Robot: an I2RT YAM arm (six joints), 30 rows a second.
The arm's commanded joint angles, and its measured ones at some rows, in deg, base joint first. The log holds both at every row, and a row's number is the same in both.
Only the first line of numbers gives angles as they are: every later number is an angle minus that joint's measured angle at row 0.
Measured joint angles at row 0:
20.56 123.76 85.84 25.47 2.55 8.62
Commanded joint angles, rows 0 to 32:
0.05 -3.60 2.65 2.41 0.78 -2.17
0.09 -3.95 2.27 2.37 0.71 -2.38
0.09 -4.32 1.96 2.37 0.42 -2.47
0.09 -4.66 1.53 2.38 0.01 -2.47
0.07 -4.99 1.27 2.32 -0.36 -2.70
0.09 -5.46 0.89 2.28 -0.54 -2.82
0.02 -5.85 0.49 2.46 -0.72 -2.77
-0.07 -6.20 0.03 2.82 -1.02 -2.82
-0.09 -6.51 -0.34 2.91 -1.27 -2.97
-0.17 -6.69 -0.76 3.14 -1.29 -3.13
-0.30 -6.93 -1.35 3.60 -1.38 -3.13
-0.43 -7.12 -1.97 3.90 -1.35 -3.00
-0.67 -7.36 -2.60 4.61 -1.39 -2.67
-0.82 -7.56 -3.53 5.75 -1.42 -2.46
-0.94 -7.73 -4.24 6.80 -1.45 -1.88
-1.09 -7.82 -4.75 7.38 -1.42 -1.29
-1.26 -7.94 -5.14 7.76 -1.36 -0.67
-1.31 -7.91 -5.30 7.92 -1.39 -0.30
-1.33 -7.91 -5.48 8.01 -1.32 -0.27
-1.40 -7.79 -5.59 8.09 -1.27 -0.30
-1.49 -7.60 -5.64 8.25 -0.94 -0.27
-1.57 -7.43 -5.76 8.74 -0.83 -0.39
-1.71 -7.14 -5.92 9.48 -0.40 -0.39
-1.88 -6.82 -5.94 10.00 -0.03 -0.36
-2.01 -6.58 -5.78 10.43 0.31 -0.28
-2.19 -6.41 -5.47 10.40 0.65 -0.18
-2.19 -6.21 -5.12 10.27 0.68 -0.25
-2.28 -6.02 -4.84 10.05 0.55 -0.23
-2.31 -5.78 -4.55 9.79 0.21 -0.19
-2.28 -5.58 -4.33 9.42 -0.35 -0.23
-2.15 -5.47 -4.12 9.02 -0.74 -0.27
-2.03 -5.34 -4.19 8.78 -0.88 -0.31
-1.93 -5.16 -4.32 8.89 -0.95 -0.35
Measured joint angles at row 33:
-1.42 -3.45 -6.49 1.80 -1.71 0.24
